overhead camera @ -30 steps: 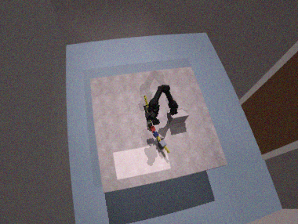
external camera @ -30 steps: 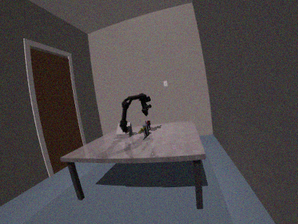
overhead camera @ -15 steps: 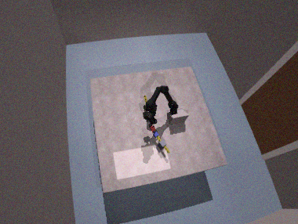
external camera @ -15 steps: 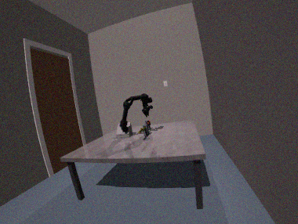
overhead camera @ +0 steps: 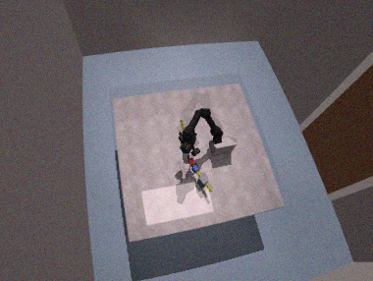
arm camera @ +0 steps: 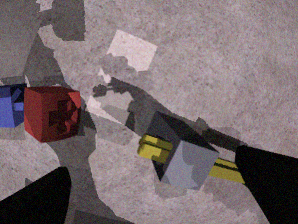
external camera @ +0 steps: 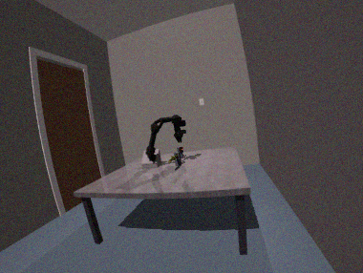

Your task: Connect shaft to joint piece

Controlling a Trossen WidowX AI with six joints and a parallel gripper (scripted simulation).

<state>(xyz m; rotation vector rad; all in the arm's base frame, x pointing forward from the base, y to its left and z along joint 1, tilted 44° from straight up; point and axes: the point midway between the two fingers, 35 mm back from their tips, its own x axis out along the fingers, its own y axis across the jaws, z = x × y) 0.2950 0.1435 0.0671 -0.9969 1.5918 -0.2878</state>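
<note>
Right now the red joint piece is 20 mm behind my gripper tip, 80 mm to the left of it and 90 mm below it.
</note>
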